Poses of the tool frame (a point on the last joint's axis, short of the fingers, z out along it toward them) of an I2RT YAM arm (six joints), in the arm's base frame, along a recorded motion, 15 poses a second.
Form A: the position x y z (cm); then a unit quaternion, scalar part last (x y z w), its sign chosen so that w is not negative.
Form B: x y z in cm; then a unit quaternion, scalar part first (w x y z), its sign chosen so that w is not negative. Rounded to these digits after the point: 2 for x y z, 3 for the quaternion.
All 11 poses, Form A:
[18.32, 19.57, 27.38, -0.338, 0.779, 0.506, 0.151]
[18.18, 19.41, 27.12, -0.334, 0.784, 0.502, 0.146]
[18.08, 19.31, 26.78, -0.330, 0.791, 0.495, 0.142]
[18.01, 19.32, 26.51, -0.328, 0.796, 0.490, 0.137]
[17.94, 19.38, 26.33, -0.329, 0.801, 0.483, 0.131]
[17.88, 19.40, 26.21, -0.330, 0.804, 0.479, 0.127]
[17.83, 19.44, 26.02, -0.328, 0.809, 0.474, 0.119]
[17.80, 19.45, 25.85, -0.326, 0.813, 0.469, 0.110]
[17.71, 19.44, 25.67, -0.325, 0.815, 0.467, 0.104]
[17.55, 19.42, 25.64, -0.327, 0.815, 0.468, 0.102]
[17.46, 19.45, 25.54, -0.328, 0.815, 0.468, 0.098]
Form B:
[18.32, 19.57, 27.38, 0.151, -0.338, 0.779, 0.506]
[18.18, 19.41, 27.12, 0.146, -0.334, 0.784, 0.502]
[18.08, 19.31, 26.78, 0.142, -0.330, 0.791, 0.495]
[18.01, 19.32, 26.51, 0.137, -0.328, 0.796, 0.490]
[17.94, 19.38, 26.33, 0.131, -0.329, 0.801, 0.483]
[17.88, 19.40, 26.21, 0.127, -0.330, 0.804, 0.479]
[17.83, 19.44, 26.02, 0.119, -0.328, 0.809, 0.474]
[17.80, 19.45, 25.85, 0.110, -0.326, 0.813, 0.469]
[17.71, 19.44, 25.67, 0.104, -0.325, 0.815, 0.467]
[17.55, 19.42, 25.64, 0.102, -0.327, 0.815, 0.468]
[17.46, 19.45, 25.54, 0.098, -0.328, 0.815, 0.468]

